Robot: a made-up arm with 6 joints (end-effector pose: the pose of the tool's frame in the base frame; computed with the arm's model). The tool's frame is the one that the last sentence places. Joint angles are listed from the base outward.
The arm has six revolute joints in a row. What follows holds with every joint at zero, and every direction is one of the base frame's. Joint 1 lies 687.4 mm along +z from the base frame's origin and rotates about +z. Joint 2 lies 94.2 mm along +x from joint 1 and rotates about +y. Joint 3 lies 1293.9 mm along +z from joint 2 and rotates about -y. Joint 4 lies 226.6 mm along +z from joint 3 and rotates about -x. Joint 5 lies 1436.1 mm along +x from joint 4 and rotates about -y. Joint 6 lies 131.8 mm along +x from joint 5 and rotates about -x. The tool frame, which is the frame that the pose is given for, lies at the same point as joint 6; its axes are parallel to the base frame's.
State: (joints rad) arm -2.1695 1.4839 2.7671 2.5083 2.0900 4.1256
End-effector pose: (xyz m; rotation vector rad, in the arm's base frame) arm -0.8701 -1.3955 2.1522 -0.1009 1.0460 -0.9979
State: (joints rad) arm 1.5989 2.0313 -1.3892 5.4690 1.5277 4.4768
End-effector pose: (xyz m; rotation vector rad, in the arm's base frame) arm 0.1019 -0.2172 0.2046 -0.0676 0.7200 -0.2053
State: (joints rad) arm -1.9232 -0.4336 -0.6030 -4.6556 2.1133 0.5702
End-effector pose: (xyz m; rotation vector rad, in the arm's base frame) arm -0.2174 -0.9175 1.8480 -1.9558 -0.2136 0.0869
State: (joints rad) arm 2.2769 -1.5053 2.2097 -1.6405 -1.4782 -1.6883
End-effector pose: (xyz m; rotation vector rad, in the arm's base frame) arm 1.3835 -1.8241 -0.2116 -0.0823 0.5834 -2.3182
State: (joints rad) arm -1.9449 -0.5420 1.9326 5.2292 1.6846 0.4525
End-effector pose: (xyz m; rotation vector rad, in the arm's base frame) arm 0.5774 1.7823 2.4461 0.9608 2.5494 -0.7552
